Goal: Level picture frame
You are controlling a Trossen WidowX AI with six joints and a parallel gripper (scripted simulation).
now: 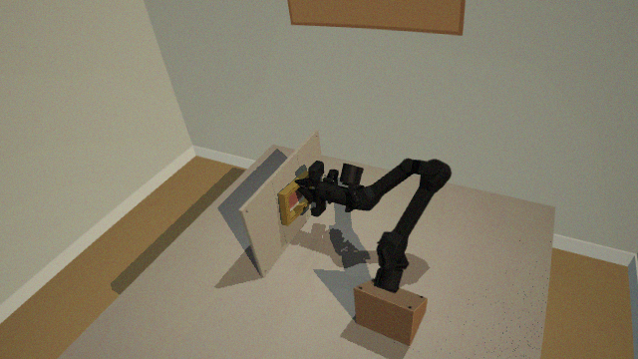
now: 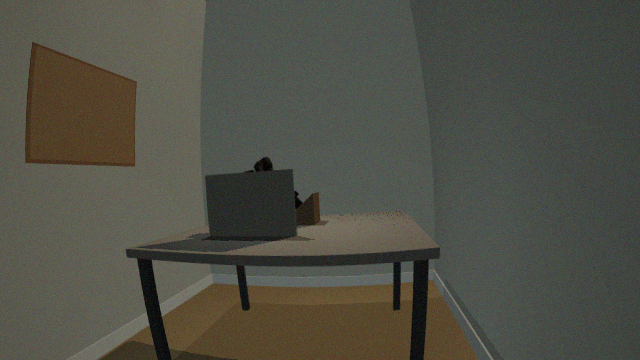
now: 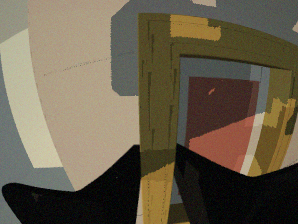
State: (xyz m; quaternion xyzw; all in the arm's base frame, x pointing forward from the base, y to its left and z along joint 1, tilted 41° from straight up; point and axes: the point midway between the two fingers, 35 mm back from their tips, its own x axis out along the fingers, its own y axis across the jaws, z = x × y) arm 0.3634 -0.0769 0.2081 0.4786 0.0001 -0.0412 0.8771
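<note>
The picture frame is 10 mm ahead of my gripper tip, 10 mm to the left of it and 50 mm below it. From my gripper tip the other things lie so: wall panel 20 mm ahead, 10 mm to the left, 70 mm below.
</note>
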